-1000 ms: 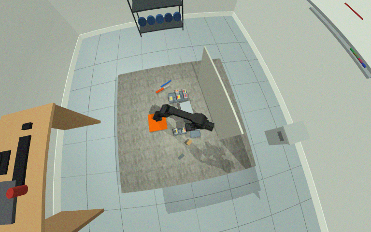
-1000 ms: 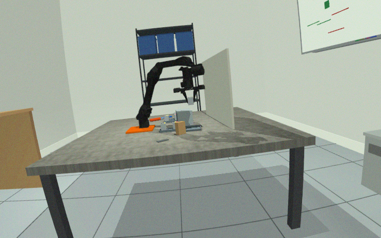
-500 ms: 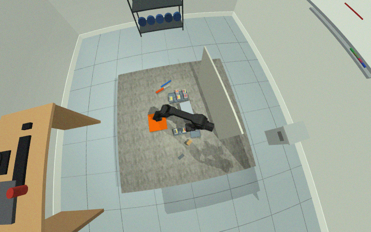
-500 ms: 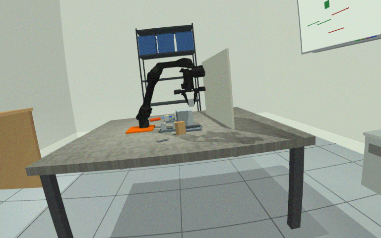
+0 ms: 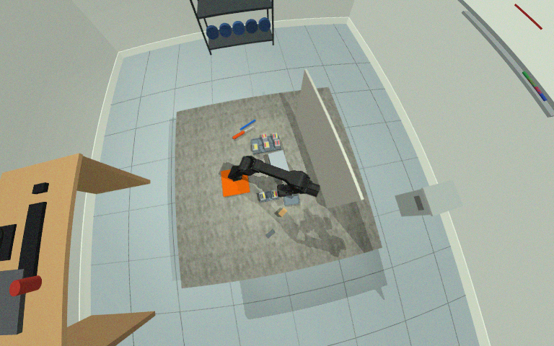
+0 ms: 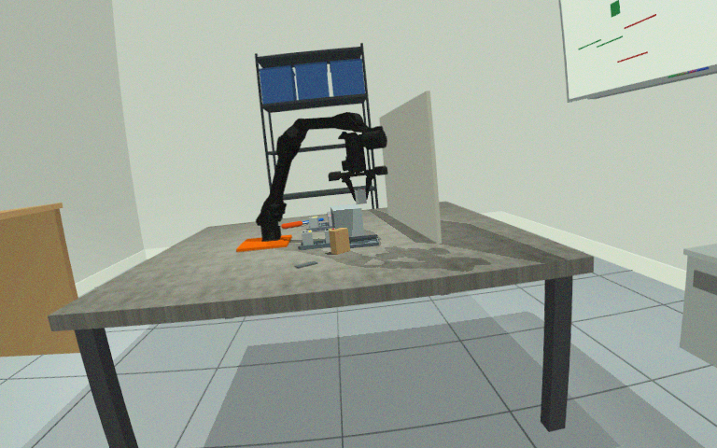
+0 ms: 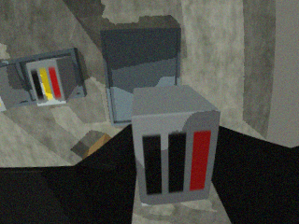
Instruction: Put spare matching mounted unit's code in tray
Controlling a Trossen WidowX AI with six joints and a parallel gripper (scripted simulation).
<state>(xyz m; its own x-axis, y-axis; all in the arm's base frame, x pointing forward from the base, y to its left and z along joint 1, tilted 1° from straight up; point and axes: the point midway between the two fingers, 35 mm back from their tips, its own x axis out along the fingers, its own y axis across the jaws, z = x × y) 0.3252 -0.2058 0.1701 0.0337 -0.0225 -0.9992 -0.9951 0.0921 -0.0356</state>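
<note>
The tray lies 10 mm behind my gripper tip and 140 mm below it. Also, from my gripper tip: mounted unit: 40 mm behind, 210 mm to the left, 90 mm below; then tan block: 90 mm behind, 100 mm to the right, 110 mm below; then grey spare: 20 mm above.
</note>
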